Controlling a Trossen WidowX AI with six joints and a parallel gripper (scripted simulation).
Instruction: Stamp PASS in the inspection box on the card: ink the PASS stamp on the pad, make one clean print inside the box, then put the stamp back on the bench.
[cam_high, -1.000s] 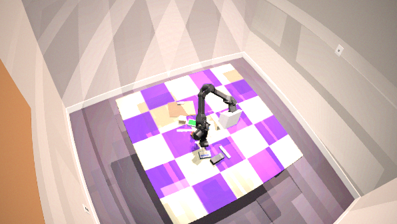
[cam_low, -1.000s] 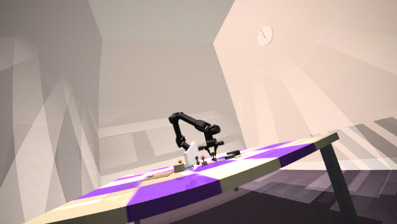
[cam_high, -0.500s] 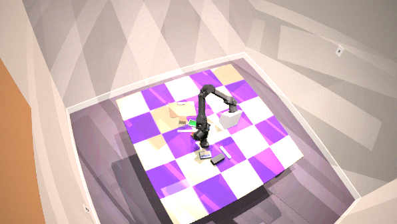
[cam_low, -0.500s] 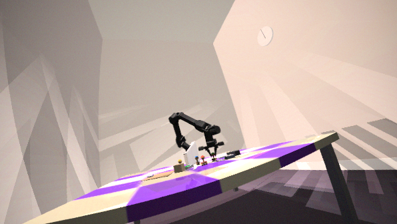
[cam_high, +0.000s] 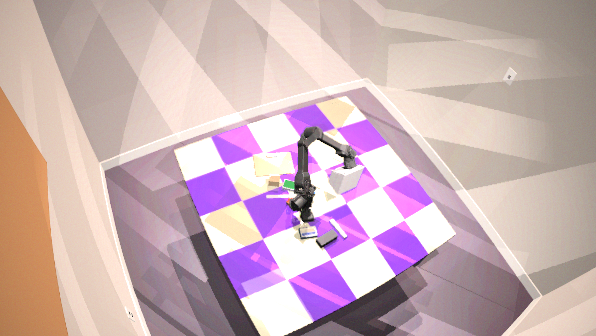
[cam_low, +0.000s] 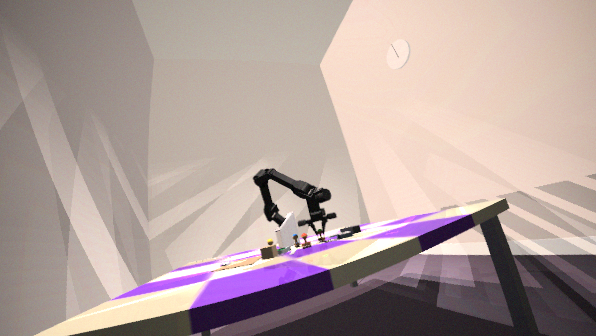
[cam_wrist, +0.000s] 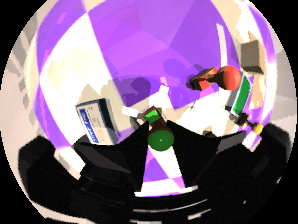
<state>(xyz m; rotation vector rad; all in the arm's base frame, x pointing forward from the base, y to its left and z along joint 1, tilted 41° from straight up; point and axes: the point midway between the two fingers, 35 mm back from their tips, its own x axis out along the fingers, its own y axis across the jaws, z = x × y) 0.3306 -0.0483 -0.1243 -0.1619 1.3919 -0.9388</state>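
My gripper tip is now 2 cm past the white card, 1 cm to the right of it and 3 cm above it. Also, from my gripper tip: grey bar 11 cm behind, 18 cm to the left, 2 cm below; then green ink pad 6 cm behind, 19 cm to the right, 2 cm below; then black box 1 cm behind, 19 cm to the left, 1 cm below.
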